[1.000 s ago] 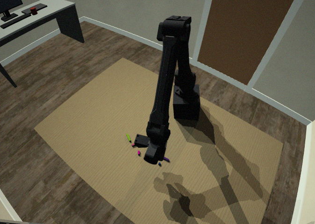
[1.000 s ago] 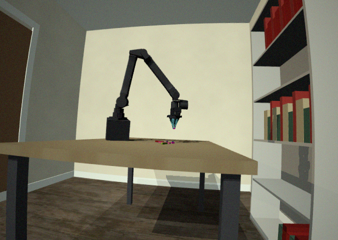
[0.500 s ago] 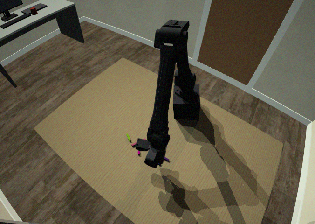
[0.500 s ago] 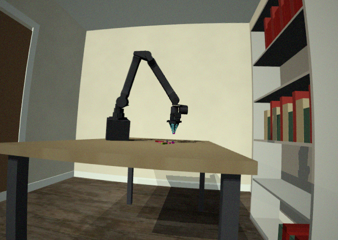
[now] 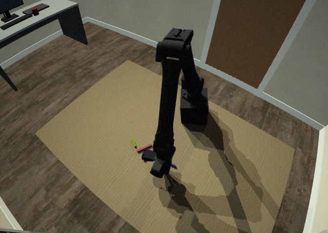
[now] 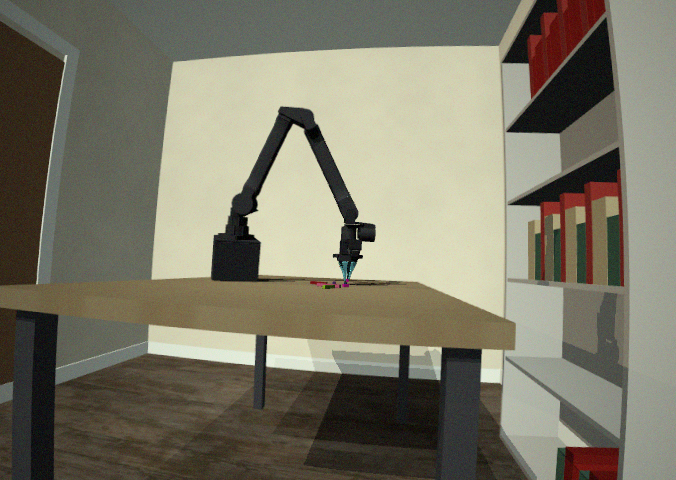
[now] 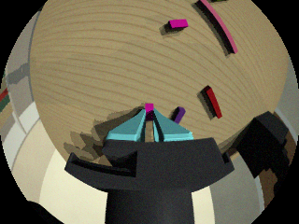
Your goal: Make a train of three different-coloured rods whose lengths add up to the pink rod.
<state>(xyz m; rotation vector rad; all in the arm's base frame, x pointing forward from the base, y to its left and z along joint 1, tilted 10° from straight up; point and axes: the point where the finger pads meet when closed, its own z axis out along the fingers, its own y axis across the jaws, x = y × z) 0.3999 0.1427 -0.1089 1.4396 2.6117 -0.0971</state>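
The blue rod lies 20 mm below my hand, 10 mm to the left of it and 10 mm behind it. The rest, counted from my hand: red rod (80 mm behind, 60 mm to the right, 20 mm below); then pink rod (160 mm to the right, 20 mm below, 10 mm behind); then purple rod (50 mm behind, 20 mm below).
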